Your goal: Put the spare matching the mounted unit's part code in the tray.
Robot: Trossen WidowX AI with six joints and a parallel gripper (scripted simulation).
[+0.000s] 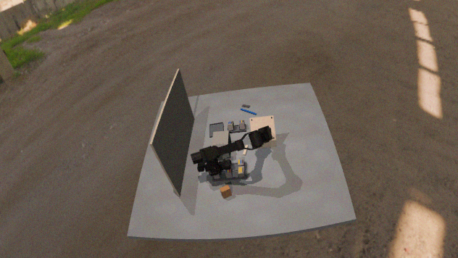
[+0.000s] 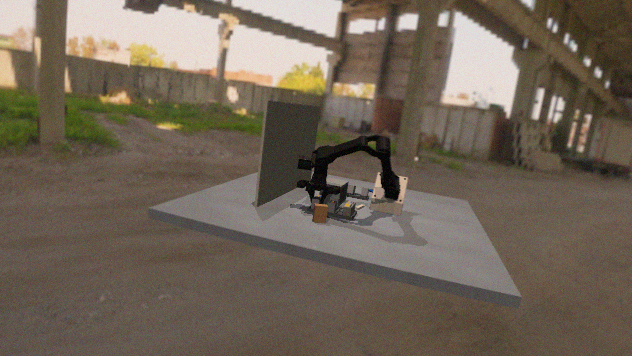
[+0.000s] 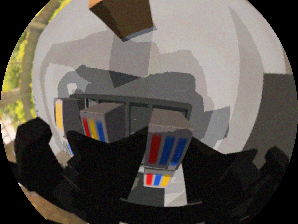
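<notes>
My gripper tip is now 41 cm to the left of the dark tray, 4 cm short of it and 2 cm above it. Round my gripper tip: grey mounted unit: 20 cm to the right, 3 cm above, 2 cm behind; spare: 2 cm above; brown cube: 14 cm to the left, 6 cm behind, 1 cm above.
</notes>
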